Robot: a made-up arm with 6 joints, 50 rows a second.
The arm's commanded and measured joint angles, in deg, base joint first. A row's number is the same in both.
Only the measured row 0 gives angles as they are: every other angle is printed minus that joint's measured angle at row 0.
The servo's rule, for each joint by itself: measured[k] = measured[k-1] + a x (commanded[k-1-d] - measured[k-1]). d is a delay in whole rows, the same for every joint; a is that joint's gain. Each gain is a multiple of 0.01, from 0.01 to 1. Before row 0 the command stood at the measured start. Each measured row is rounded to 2 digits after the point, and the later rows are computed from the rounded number. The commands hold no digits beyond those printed.
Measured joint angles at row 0:
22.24, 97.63, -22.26, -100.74, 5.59, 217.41
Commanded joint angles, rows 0 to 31:
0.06, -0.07, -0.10, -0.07, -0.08, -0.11
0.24, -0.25, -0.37, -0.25, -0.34, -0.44
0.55, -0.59, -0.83, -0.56, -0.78, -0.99
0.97, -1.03, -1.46, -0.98, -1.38, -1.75
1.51, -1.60, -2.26, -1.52, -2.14, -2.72
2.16, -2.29, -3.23, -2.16, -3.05, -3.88
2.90, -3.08, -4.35, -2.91, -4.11, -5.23
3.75, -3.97, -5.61, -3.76, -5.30, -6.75
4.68, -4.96, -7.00, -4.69, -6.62, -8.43
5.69, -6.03, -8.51, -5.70, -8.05, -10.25
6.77, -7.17, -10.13, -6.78, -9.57, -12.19
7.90, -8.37, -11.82, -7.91, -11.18, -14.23
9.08, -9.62, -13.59, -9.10, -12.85, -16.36
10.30, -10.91, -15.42, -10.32, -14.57, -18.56
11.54, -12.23, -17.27, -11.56, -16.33, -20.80
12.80, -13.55, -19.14, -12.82, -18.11, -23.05
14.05, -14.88, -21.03, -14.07, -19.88, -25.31
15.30, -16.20, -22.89, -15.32, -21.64, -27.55
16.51, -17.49, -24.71, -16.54, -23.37, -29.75
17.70, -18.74, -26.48, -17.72, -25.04, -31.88
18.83, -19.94, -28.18, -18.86, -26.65, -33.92
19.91, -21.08, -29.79, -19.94, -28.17, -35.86
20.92, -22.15, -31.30, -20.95, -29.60, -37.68
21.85, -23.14, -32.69, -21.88, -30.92, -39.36
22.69, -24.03, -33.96, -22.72, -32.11, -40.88
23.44, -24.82, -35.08, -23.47, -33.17, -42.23
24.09, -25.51, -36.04, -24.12, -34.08, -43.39
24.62, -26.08, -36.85, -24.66, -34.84, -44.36
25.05, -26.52, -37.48, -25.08, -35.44, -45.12
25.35, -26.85, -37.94, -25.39, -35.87, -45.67
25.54, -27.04, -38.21, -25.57, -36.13, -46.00
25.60, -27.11, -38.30, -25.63, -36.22, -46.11
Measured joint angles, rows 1 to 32:
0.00, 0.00, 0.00, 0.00, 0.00, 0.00
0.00, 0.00, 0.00, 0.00, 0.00, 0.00
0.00, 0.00, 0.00, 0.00, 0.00, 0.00
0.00, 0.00, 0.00, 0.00, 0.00, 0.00
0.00, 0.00, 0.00, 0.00, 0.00, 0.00
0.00, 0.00, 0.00, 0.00, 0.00, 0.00
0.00, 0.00, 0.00, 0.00, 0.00, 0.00
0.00, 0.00, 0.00, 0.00, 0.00, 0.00
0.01, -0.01, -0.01, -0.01, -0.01, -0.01
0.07, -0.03, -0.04, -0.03, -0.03, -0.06
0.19, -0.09, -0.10, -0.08, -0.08, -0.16
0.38, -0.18, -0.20, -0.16, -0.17, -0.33
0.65, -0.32, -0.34, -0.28, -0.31, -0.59
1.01, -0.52, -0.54, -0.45, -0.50, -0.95
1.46, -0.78, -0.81, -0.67, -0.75, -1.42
2.01, -1.10, -1.15, -0.95, -1.07, -2.01
2.65, -1.49, -1.56, -1.29, -1.46, -2.72
3.38, -1.94, -2.05, -1.69, -1.92, -3.55
4.19, -2.46, -2.62, -2.15, -2.46, -4.50
5.08, -3.05, -3.26, -2.67, -3.07, -5.57
6.04, -3.71, -3.98, -3.25, -3.75, -6.76
7.06, -4.43, -4.78, -3.89, -4.51, -8.06
8.14, -5.21, -5.65, -4.58, -5.34, -9.46
9.26, -6.04, -6.59, -5.32, -6.23, -10.95
10.41, -6.92, -7.60, -6.11, -7.19, -12.53
11.58, -7.85, -8.67, -6.94, -8.20, -14.18
12.76, -8.81, -9.79, -7.80, -9.26, -15.89
13.95, -9.80, -10.96, -8.69, -10.36, -17.65
15.12, -10.81, -12.17, -9.61, -11.50, -19.44
16.27, -11.84, -13.40, -10.54, -12.67, -21.25
17.39, -12.87, -14.65, -11.48, -13.86, -23.06
18.46, -13.90, -15.91, -12.42, -15.05, -24.85
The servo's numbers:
d 8
a 0.24 0.10 0.07 0.09 0.07 0.11

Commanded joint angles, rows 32 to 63:
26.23, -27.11, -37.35, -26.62, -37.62, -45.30
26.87, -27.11, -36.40, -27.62, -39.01, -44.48
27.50, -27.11, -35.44, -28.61, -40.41, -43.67
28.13, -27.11, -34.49, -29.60, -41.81, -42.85
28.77, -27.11, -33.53, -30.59, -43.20, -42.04
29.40, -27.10, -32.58, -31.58, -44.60, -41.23
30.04, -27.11, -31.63, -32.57, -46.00, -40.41
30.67, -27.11, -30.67, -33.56, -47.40, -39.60
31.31, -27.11, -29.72, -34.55, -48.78, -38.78
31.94, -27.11, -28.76, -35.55, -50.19, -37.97
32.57, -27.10, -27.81, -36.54, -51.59, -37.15
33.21, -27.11, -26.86, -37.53, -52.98, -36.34
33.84, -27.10, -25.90, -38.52, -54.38, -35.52
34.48, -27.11, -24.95, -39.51, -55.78, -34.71
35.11, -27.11, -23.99, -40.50, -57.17, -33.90
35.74, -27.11, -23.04, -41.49, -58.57, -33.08
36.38, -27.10, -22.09, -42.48, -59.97, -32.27
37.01, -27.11, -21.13, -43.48, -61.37, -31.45
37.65, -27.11, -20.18, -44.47, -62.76, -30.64
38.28, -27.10, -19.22, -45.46, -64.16, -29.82
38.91, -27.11, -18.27, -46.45, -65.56, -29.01
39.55, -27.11, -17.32, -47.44, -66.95, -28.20
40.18, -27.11, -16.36, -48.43, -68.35, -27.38
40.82, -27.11, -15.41, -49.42, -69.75, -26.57
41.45, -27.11, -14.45, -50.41, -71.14, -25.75
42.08, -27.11, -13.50, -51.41, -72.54, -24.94
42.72, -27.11, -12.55, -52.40, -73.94, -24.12
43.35, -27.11, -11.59, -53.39, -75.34, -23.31
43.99, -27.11, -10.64, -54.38, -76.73, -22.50
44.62, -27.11, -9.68, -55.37, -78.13, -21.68
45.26, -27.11, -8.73, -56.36, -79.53, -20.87
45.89, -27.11, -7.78, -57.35, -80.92, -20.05
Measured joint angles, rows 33 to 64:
19.48, -14.91, -17.17, -13.35, -16.24, -26.61
20.43, -15.90, -18.42, -14.26, -17.43, -28.33
21.31, -16.86, -19.65, -15.15, -18.60, -29.99
22.10, -17.78, -20.85, -16.01, -19.74, -31.57
22.81, -18.65, -22.01, -16.83, -20.84, -33.06
23.42, -19.47, -23.13, -17.60, -21.89, -34.45
23.93, -20.23, -24.19, -18.32, -22.89, -35.72
24.33, -20.92, -25.18, -18.98, -23.82, -36.86
24.79, -21.54, -26.03, -19.67, -24.79, -37.79
25.29, -22.10, -26.76, -20.39, -25.79, -38.53
25.82, -22.60, -27.37, -21.13, -26.81, -39.10
26.37, -23.05, -27.87, -21.89, -27.86, -39.51
26.95, -23.46, -28.27, -22.67, -28.93, -39.79
27.54, -23.82, -28.57, -23.47, -30.03, -39.95
28.14, -24.15, -28.78, -24.29, -31.15, -40.00
28.75, -24.45, -28.91, -25.12, -32.29, -39.96
29.36, -24.72, -28.97, -25.97, -33.44, -39.83
29.98, -24.96, -28.96, -26.83, -34.61, -39.63
30.60, -25.17, -28.88, -27.70, -35.80, -39.36
31.23, -25.36, -28.74, -28.58, -37.00, -39.03
31.86, -25.53, -28.54, -29.47, -38.22, -38.64
32.49, -25.69, -28.29, -30.37, -39.45, -38.21
33.12, -25.83, -27.99, -31.28, -40.69, -37.74
33.75, -25.96, -27.64, -32.20, -41.94, -37.23
34.38, -26.07, -27.25, -33.13, -43.20, -36.68
35.01, -26.17, -26.82, -34.06, -44.47, -36.10
35.64, -26.26, -26.36, -35.00, -45.75, -35.50
36.27, -26.34, -25.86, -35.94, -47.04, -34.88
36.90, -26.42, -25.33, -36.89, -48.34, -34.23
37.54, -26.49, -24.77, -37.84, -49.64, -33.57
38.17, -26.55, -24.18, -38.79, -50.95, -32.89
38.81, -26.61, -23.57, -39.75, -52.27, -32.19

